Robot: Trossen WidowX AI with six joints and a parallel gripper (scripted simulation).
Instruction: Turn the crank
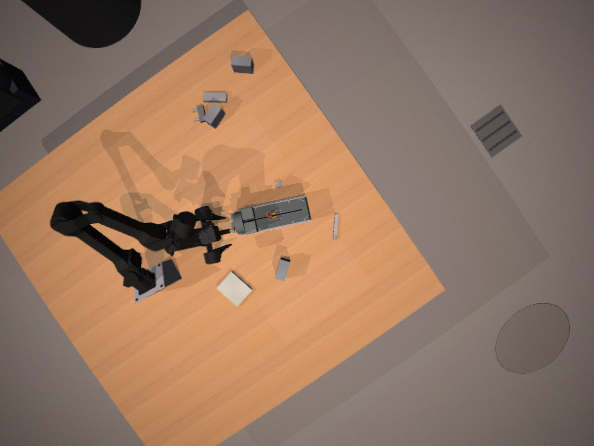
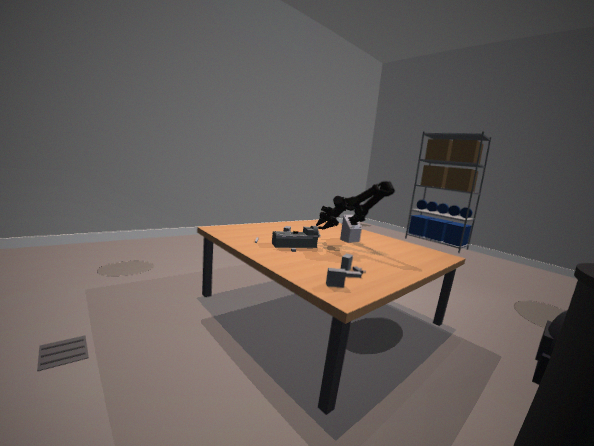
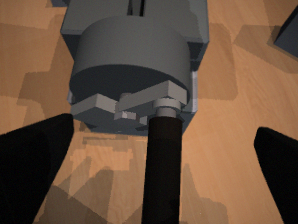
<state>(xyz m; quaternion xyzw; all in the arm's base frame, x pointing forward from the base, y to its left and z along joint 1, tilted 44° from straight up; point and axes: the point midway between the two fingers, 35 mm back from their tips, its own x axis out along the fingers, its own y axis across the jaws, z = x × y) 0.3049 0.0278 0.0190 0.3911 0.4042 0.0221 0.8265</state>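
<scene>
Now: the dark crank handle 20 mm behind my gripper tip and 10 mm to the left of it. The rest, counted from my gripper tip: red pointer 150 mm ahead, 20 mm to the right, 30 mm below; white square plate 100 mm behind, 190 mm to the right, 100 mm below; small grey cube 230 mm ahead, 70 mm to the left, 100 mm below.
</scene>
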